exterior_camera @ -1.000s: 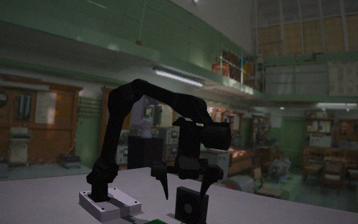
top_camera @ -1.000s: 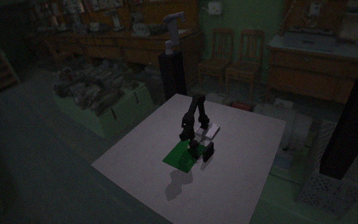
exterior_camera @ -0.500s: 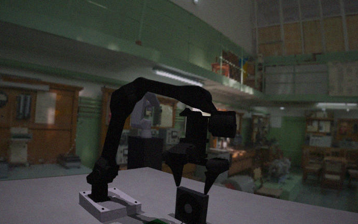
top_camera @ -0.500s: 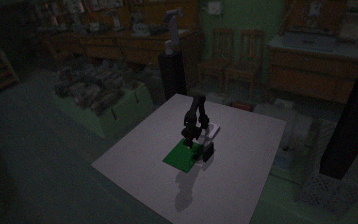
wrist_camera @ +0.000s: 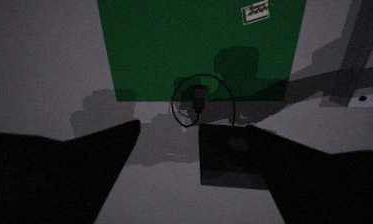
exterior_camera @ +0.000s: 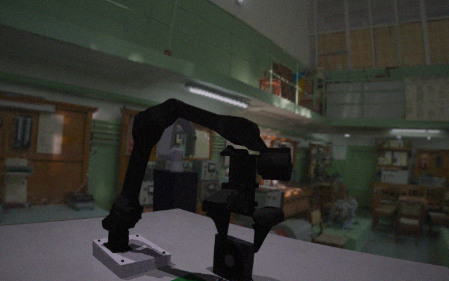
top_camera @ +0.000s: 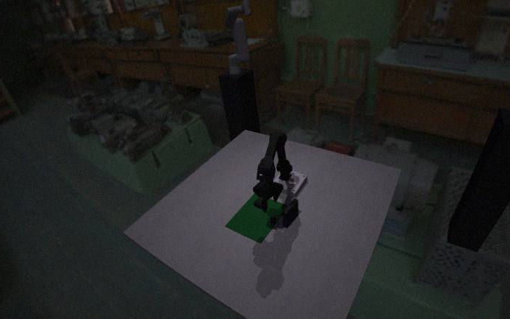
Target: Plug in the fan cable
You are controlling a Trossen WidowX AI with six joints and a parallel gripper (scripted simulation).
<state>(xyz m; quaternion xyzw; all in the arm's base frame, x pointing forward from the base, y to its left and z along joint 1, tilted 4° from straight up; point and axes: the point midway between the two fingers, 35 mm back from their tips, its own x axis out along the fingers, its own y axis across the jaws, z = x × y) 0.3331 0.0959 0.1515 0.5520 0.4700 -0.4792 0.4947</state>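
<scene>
My gripper tip is now 1 cm past the dark plug and 11 cm above it. Round my gripper tip: black fan 7 cm behind, 7 cm to the left, 8 cm below; green board 1 cm behind, 10 cm to the right, 15 cm below.
</scene>
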